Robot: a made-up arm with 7 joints.
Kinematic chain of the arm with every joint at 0, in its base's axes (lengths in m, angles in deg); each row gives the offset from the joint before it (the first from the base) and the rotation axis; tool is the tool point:
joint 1: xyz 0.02 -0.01 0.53 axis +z
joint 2: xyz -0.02 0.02 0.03 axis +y
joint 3: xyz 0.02 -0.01 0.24 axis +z
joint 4: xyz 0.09 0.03 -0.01 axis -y
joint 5: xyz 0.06 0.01 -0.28 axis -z
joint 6: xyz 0 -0.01 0 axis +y
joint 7: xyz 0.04 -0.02 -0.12 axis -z
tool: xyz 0.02 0 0.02
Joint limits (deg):
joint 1: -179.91..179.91
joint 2: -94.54..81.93
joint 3: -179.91..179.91
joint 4: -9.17..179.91
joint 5: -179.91..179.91
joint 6: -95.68..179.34
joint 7: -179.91..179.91
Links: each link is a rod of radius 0.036 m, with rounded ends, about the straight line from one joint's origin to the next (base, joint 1, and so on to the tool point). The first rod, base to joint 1, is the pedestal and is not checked.
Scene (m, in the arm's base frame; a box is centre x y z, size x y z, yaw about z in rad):
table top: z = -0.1
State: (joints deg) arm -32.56 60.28 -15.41 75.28 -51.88 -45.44 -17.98
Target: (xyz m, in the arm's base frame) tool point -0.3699 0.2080 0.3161
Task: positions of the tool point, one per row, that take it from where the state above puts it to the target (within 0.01 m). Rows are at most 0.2 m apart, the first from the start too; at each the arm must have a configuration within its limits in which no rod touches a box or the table.
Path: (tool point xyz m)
1: 0.2878 -0.3672 0.2751
2: 0.1289 -0.4264 0.2524
3: -0.0395 -0.4245 0.2389
4: -0.1950 -0.3629 0.2352
5: -0.3170 -0.2511 0.2413
6: -0.3906 -0.1050 0.2572
7: -0.4082 0.0550 0.2825
8: -0.3699 0.2080 0.3161

